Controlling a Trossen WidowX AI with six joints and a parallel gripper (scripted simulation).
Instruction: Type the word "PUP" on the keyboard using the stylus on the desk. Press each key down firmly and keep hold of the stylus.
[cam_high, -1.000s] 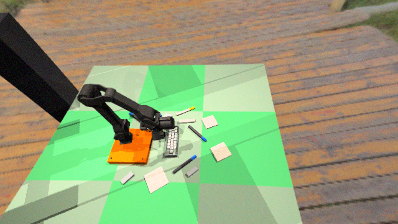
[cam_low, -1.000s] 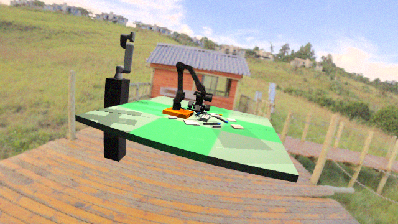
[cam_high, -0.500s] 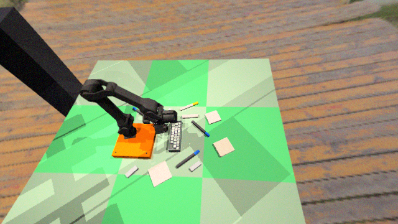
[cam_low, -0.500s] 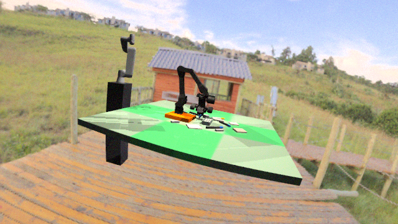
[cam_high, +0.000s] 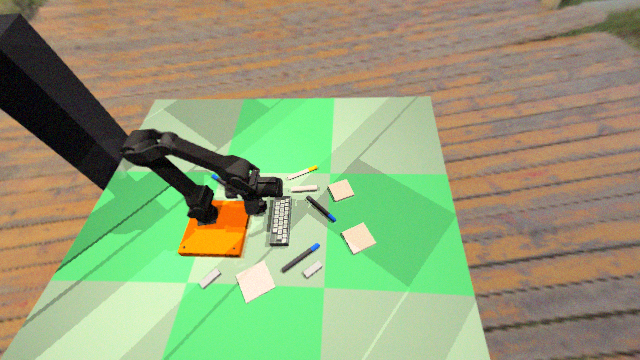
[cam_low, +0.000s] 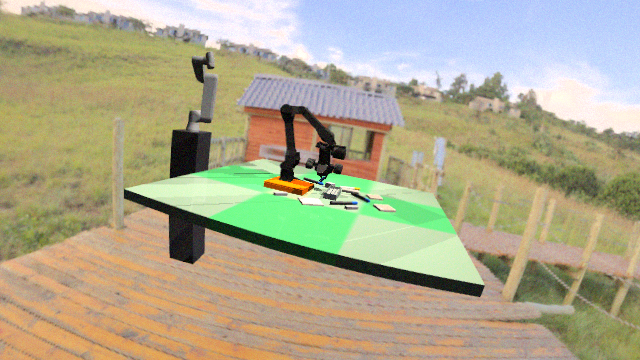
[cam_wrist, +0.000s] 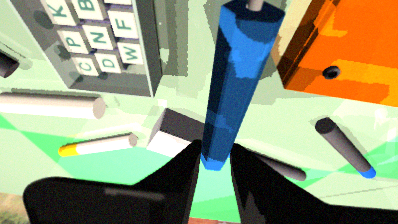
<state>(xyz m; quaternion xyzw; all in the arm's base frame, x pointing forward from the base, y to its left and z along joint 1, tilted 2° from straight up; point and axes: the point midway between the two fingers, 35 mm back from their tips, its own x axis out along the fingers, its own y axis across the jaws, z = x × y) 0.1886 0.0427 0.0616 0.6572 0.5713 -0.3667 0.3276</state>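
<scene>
Now: the blue stylus 6 cm to the right of my gripper tip and 1 cm behind it. Also, from my gripper tip: white sheet (30 cm to the right, 5 cm below, 3 cm behind).
</scene>
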